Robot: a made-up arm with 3 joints. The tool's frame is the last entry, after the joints. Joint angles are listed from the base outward. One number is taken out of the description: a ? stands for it. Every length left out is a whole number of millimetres.
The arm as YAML. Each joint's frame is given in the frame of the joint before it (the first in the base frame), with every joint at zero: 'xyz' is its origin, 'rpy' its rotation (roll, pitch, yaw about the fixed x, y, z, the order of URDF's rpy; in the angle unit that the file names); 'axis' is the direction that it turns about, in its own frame. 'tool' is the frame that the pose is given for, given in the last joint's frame.
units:
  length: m
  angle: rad
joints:
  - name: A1
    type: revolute
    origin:
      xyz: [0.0, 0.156, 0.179]
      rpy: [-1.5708, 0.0, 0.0]
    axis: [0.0, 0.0, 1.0]
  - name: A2
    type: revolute
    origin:
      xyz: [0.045, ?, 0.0]
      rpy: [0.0, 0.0, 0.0]
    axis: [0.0, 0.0, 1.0]
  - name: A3
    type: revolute
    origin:
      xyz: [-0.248, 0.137, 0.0]
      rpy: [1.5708, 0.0, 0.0]
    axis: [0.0, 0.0, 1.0]
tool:
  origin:
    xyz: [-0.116, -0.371, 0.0]
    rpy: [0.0, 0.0, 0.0]
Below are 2 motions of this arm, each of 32 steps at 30 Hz.
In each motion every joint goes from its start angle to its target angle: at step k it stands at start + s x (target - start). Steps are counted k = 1, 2, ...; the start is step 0. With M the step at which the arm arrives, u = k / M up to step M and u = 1 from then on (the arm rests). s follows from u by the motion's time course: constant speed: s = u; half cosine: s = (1 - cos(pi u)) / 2; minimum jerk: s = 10 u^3 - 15 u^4 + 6 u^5.
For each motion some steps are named. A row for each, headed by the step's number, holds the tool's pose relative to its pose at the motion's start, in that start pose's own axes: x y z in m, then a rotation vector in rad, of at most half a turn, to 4 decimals.
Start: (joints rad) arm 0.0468 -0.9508 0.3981
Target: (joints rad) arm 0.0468 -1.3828 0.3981
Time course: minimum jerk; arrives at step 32
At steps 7, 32:
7: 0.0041 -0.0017 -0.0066 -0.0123 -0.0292 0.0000
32: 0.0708 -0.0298 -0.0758 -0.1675 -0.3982 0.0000

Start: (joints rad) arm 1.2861 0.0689 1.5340
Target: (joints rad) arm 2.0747 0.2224 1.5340
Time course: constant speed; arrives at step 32
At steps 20, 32:
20: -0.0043 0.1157 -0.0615 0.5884 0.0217 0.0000
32: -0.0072 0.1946 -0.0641 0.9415 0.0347 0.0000

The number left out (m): 0.033
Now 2 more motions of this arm.
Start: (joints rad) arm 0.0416 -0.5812 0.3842
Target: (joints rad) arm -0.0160 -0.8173 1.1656
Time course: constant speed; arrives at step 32
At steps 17, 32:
17: 0.1814 -0.0241 -0.0075 -0.0877 -0.1304 0.4143
32: 0.3326 0.0107 0.0207 -0.2108 -0.2152 0.7757

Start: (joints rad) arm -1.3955 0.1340 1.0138
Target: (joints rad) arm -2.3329 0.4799 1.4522
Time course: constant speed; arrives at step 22
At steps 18, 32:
18: 0.1682 -0.0662 0.1004 -0.4522 -0.1794 0.3516
32: 0.2001 -0.0649 0.1331 -0.5625 -0.1976 0.4255

